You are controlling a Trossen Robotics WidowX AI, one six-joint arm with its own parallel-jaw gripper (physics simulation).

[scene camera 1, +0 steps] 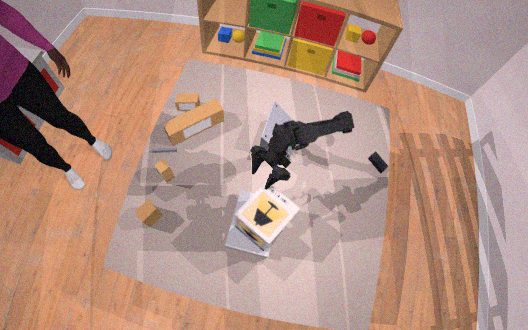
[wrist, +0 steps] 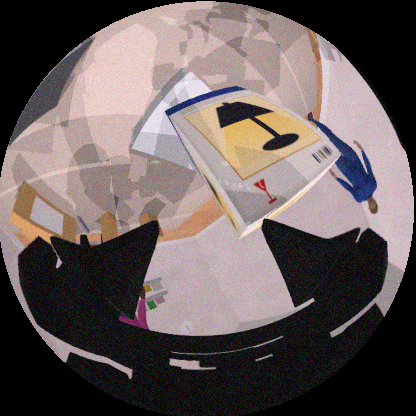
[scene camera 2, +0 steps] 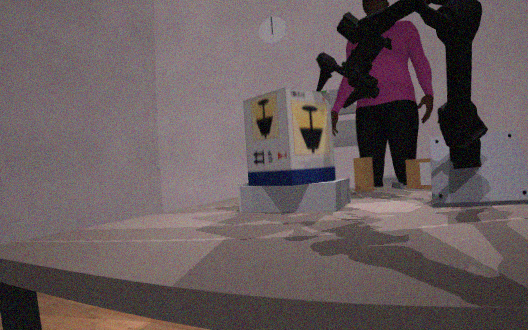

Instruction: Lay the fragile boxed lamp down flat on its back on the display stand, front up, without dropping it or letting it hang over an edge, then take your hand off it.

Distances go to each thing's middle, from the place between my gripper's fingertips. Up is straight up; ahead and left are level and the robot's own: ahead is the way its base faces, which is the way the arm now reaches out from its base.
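I can see the grey display stand (scene camera 2: 331,195), and my gripper is 25 cm above it, 11 cm short of it and 2 cm to the right of it.
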